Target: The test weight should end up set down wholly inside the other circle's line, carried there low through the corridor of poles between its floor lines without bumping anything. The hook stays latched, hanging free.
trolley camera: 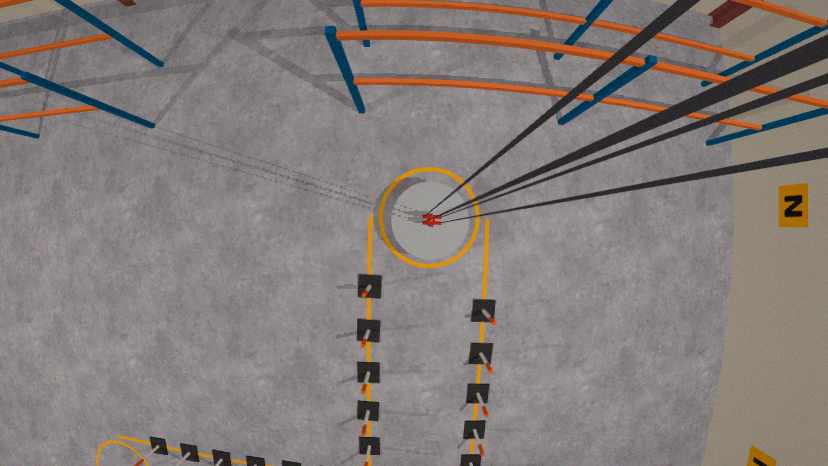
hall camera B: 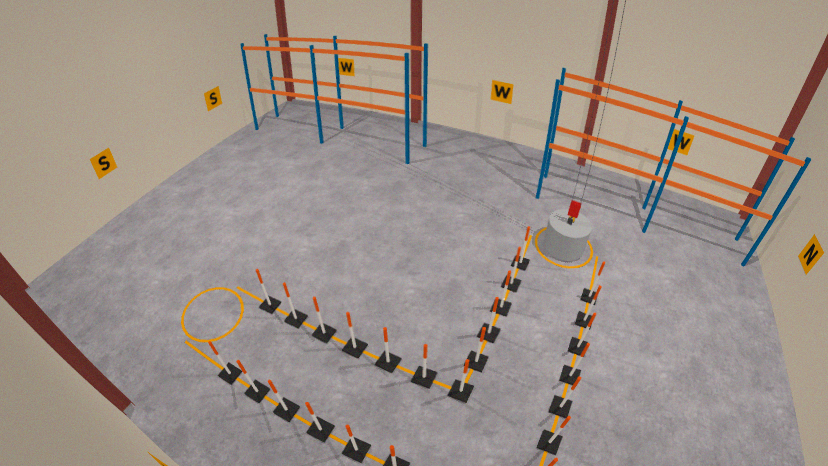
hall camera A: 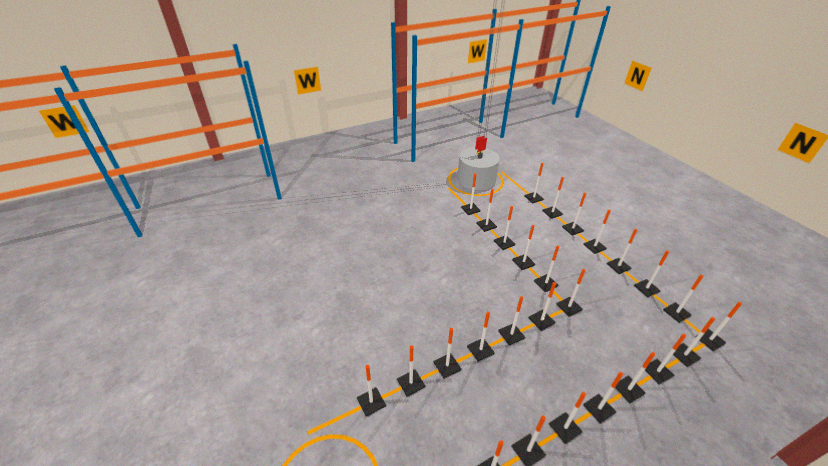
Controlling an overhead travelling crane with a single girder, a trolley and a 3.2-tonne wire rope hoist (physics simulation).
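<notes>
The test weight, a grey cylinder (hall camera A: 478,174) (hall camera B: 566,240) (trolley camera: 428,244), stands upright, its outline within the yellow circle (hall camera A: 476,195) (hall camera B: 566,266) (trolley camera: 428,169) near the blue and orange rack. Its underside is at or very near the floor; I cannot tell whether it touches. My hook (hall camera A: 479,153) (hall camera B: 571,219) (trolley camera: 431,219), below the red block, is at the weight's top centre and shut on it; the latch is too small to see. The second yellow circle (hall camera A: 332,436) (hall camera B: 209,340) (trolley camera: 118,442) lies at the corridor's other end.
Orange-tipped poles on black bases (hall camera A: 595,246) (hall camera B: 354,347) (trolley camera: 367,372) line both sides of the L-shaped corridor, on yellow floor lines (trolley camera: 370,248). The nearest bases stand close to the weight's circle. A rack (hall camera A: 413,98) (hall camera B: 663,179) (trolley camera: 346,72) stands behind the weight.
</notes>
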